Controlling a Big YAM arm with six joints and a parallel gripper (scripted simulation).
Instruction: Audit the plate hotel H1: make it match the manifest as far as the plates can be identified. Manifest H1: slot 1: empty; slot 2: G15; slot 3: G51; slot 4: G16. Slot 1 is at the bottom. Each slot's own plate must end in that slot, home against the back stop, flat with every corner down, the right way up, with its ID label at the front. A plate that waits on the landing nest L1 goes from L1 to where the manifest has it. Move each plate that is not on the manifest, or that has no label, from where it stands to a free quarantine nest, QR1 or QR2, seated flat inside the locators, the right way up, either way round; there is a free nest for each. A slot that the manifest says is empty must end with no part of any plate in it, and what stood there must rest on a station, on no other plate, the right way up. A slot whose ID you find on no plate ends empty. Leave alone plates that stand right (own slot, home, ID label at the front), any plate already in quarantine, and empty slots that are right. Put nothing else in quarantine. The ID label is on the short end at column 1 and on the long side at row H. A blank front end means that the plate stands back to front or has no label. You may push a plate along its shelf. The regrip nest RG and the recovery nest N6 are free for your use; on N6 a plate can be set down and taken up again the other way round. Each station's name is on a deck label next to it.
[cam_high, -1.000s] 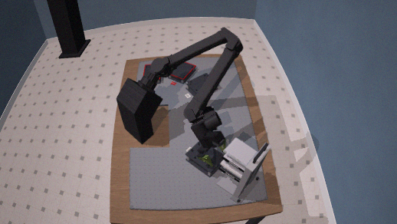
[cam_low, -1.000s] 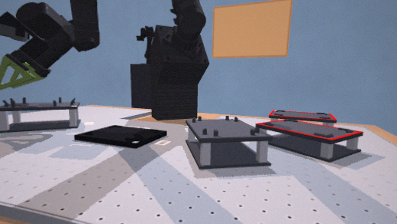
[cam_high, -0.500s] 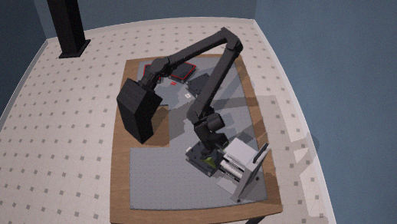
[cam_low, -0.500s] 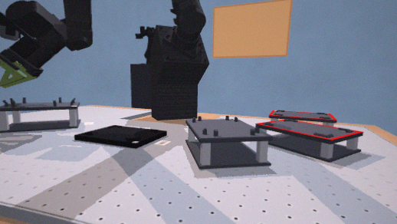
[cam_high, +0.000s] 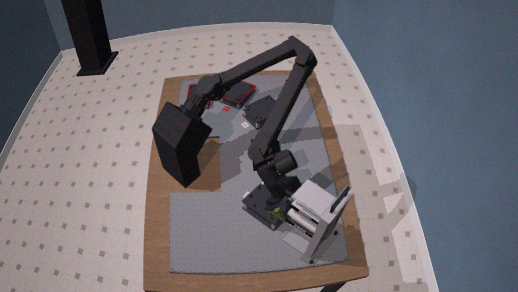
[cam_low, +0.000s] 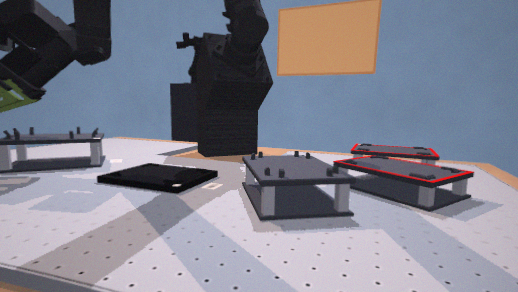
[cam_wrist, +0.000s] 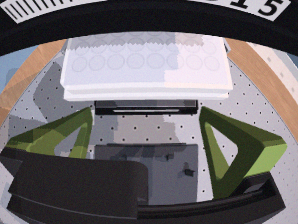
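The dark plate lies 5 cm ahead of my hand and 4 cm to the right of it. From my hand the other things lie so: flat black pad: 34 cm to the left, 11 cm below, 10 cm behind; h1 deck label: 11 cm below, 7 cm to the left, 7 cm ahead; red-edged quarantine nest: 68 cm to the left, 47 cm behind, 8 cm below.
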